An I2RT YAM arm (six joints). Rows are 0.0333 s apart.
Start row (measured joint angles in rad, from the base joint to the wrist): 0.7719 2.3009 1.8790 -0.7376 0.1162 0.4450
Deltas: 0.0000 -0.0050 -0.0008 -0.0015 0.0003 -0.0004; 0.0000 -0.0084 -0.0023 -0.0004 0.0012 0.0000; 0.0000 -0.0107 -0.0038 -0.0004 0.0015 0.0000; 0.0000 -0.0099 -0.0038 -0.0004 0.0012 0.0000; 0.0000 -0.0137 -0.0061 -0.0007 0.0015 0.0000; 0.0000 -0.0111 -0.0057 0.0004 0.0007 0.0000; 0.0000 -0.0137 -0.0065 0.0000 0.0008 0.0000; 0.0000 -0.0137 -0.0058 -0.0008 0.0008 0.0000; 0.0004 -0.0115 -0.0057 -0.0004 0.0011 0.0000; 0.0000 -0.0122 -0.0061 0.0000 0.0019 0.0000; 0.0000 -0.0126 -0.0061 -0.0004 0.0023 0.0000; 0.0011 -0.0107 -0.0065 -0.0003 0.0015 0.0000; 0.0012 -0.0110 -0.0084 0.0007 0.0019 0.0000; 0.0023 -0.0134 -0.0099 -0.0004 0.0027 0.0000; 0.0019 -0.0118 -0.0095 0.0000 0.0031 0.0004; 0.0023 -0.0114 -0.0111 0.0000 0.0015 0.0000; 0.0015 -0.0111 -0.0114 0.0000 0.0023 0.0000; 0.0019 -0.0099 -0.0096 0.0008 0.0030 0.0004; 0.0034 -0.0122 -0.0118 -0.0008 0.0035 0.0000
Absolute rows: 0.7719 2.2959 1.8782 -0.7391 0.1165 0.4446; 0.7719 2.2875 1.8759 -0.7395 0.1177 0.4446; 0.7719 2.2768 1.8721 -0.7399 0.1192 0.4446; 0.7719 2.2669 1.8683 -0.7403 0.1204 0.4446; 0.7719 2.2532 1.8622 -0.7410 0.1219 0.4446; 0.7719 2.2421 1.8565 -0.7406 0.1226 0.4446; 0.7719 2.2284 1.8500 -0.7406 0.1234 0.4446; 0.7719 2.2147 1.8442 -0.7414 0.1242 0.4446; 0.7723 2.2032 1.8385 -0.7418 0.1253 0.4446; 0.7723 2.1910 1.8324 -0.7418 0.1272 0.4446; 0.7723 2.1784 1.8263 -0.7422 0.1295 0.4446; 0.7734 2.1677 1.8198 -0.7425 0.1310 0.4446; 0.7746 2.1567 1.8114 -0.7418 0.1329 0.4446; 0.7769 2.1433 1.8015 -0.7422 0.1356 0.4446; 0.7788 2.1315 1.7920 -0.7422 0.1387 0.4450; 0.7811 2.1201 1.7809 -0.7422 0.1402 0.4450; 0.7826 2.1090 1.7695 -0.7422 0.1425 0.4450; 0.7845 2.0991 1.7599 -0.7414 0.1455 0.4454; 0.7879 2.0869 1.7481 -0.7422 0.1490 0.4454
